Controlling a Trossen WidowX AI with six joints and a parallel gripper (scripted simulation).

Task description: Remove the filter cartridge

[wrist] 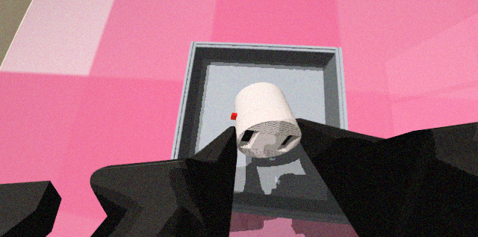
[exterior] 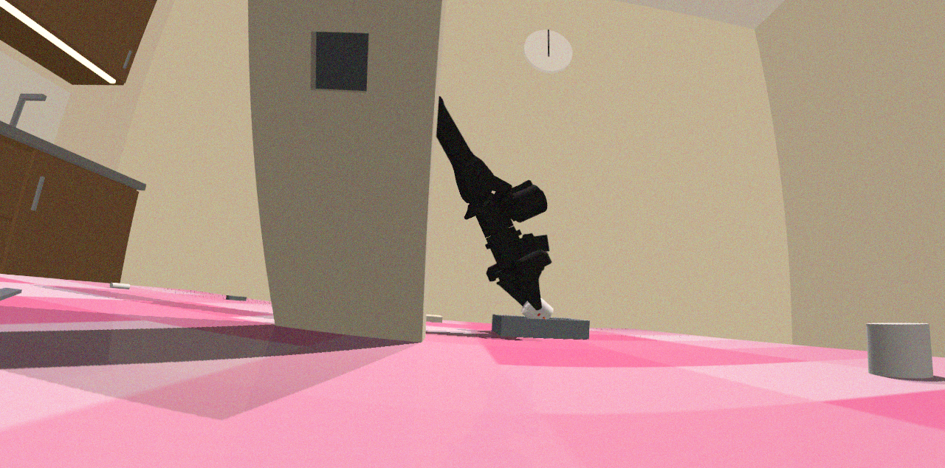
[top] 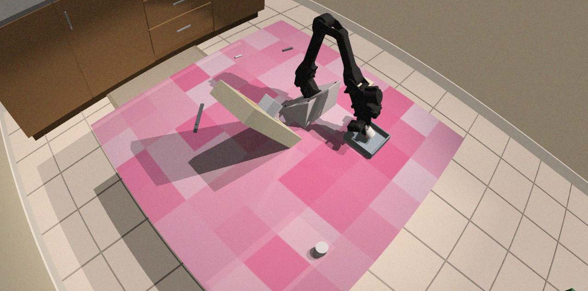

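The white round filter cartridge is right at my gripper tip. The rest, counted from my gripper tip: grey tray: 1 cm to the left, 4 cm below; then beige pad: 25 cm behind, 24 cm to the right, 4 cm below.
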